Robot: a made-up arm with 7 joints. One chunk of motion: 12 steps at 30 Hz.
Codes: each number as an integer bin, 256 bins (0 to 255) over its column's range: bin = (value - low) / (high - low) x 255, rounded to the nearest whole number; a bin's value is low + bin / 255 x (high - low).
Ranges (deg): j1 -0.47..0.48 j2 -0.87..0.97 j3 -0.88..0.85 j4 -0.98..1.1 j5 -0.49..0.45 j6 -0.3..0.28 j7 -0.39..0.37
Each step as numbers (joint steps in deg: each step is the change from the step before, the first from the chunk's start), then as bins.
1 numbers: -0.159 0.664 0.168 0.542 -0.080 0.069 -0.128
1 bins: 83 213 154 187 111 162 88
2 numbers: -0.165 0.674 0.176 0.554 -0.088 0.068 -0.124
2 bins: 82 214 156 188 109 162 89
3 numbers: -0.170 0.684 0.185 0.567 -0.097 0.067 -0.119
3 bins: 81 215 157 190 107 161 91
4 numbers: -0.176 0.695 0.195 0.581 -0.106 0.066 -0.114
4 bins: 79 217 158 191 104 161 93
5 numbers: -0.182 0.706 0.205 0.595 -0.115 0.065 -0.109
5 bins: 77 218 160 193 102 160 94
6 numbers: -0.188 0.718 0.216 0.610 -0.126 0.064 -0.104
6 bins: 76 220 162 195 99 160 96
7 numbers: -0.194 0.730 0.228 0.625 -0.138 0.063 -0.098
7 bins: 74 222 163 197 95 160 98
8 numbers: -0.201 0.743 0.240 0.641 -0.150 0.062 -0.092
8 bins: 72 224 165 199 92 159 100
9 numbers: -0.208 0.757 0.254 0.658 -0.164 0.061 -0.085
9 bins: 70 225 167 201 88 159 102
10 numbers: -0.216 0.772 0.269 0.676 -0.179 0.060 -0.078
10 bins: 68 228 169 203 84 158 105
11 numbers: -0.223 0.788 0.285 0.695 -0.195 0.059 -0.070
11 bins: 66 230 172 205 80 158 107
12 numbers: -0.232 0.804 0.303 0.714 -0.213 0.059 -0.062
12 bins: 64 232 174 208 75 158 110
